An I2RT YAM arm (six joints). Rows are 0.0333 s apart.
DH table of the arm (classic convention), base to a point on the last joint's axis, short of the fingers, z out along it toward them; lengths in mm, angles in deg. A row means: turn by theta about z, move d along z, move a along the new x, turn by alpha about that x. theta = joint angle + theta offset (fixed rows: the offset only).
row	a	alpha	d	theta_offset
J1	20	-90	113.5	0
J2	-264	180	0	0
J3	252.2	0	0	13.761
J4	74	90	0	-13.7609
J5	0	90	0	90
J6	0	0	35.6	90
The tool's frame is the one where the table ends.
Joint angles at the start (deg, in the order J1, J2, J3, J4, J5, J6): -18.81, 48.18, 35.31, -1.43, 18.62, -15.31
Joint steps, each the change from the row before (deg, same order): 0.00, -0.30, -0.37, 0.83, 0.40, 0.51; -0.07, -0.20, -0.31, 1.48, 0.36, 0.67; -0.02, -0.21, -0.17, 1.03, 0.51, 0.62; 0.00, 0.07, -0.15, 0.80, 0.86, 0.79; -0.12, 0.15, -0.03, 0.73, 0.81, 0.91; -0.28, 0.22, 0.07, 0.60, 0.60, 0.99; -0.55, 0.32, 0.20, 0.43, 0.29, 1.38; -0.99, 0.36, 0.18, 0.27, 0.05, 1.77; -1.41, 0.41, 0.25, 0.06, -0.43, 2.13
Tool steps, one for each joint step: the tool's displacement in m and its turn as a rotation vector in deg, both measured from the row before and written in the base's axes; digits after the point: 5 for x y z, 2 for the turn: -0.00079, 0.00002, 0.00017, 0.05, -1.00, -0.50; -0.00033, -0.00037, 0.00142, -0.01, -1.68, -0.56; -0.00052, -0.00021, 0.00151, 0.03, -1.36, -0.64; 0.00009, -0.00056, 0.00035, 0.26, -0.99, -0.98; 0.00018, -0.00100, 0.00072, 0.37, -1.06, -1.07; 0.00022, -0.00148, 0.00087, 0.49, -1.04, -1.03; 0.00023, -0.00231, 0.00104, 0.86, -1.19, -1.04; -0.00027, -0.00366, 0.00048, 1.24, -1.28, -1.30; -0.00068, -0.00486, 0.00034, 1.61, -1.40, -1.30
